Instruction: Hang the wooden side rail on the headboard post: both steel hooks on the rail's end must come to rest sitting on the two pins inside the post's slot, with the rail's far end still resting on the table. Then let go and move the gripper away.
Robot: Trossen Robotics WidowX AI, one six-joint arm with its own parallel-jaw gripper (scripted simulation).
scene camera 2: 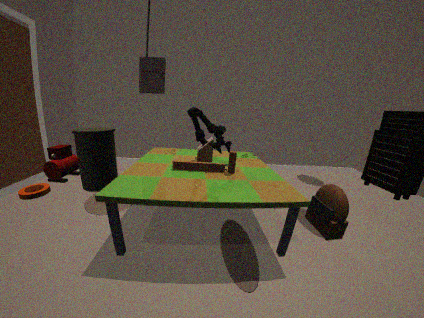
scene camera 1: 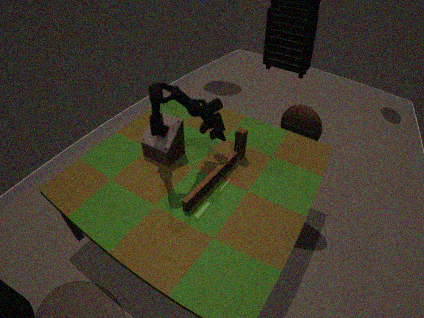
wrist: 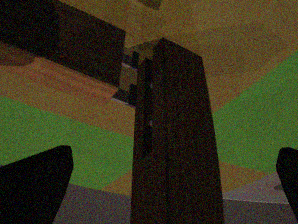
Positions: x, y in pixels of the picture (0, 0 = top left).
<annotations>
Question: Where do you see a wooden side rail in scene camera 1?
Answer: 210, 181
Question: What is my gripper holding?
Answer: Nothing.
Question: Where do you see a headboard post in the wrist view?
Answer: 175, 165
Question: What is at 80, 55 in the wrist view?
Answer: A wooden side rail.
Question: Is my gripper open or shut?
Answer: Open.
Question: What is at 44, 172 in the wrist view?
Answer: My gripper.
</annotations>
